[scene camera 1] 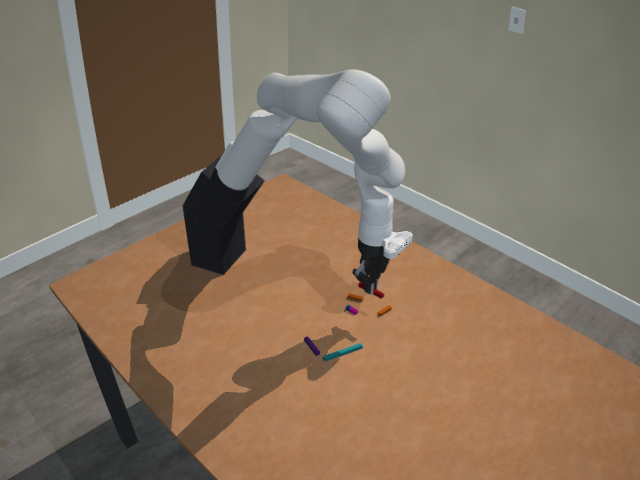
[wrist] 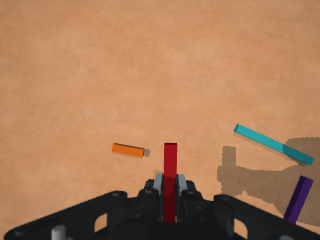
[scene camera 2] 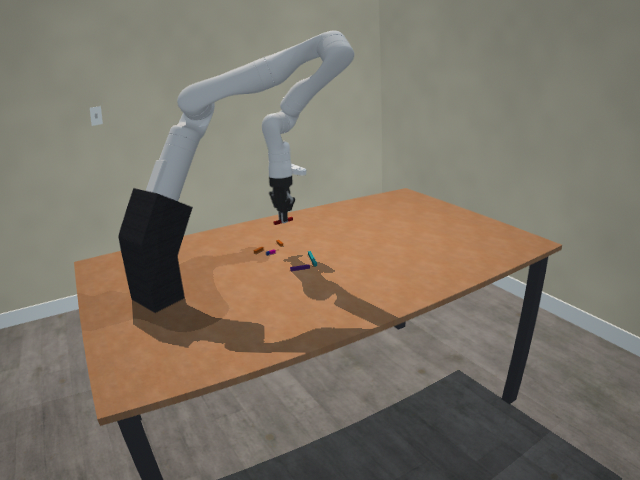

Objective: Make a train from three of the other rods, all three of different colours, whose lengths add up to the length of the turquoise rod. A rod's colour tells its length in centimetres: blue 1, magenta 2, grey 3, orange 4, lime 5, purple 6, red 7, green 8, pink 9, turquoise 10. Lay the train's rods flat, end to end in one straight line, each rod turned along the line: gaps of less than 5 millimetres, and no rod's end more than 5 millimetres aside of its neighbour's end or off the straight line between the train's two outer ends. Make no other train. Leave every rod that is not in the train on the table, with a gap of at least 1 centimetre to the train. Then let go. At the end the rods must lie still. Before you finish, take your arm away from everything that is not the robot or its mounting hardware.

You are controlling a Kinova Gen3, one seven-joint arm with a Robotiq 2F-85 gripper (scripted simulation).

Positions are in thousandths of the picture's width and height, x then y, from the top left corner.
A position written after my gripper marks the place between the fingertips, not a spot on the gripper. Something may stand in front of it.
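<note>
Scene camera 1 shows my gripper (scene camera 1: 579, 607). In the wrist view are a red rod (wrist: 533, 623), a turquoise rod (wrist: 752, 540) and my gripper (wrist: 530, 773). Scene camera 2 shows my gripper (scene camera 2: 443, 464) as well.
</note>
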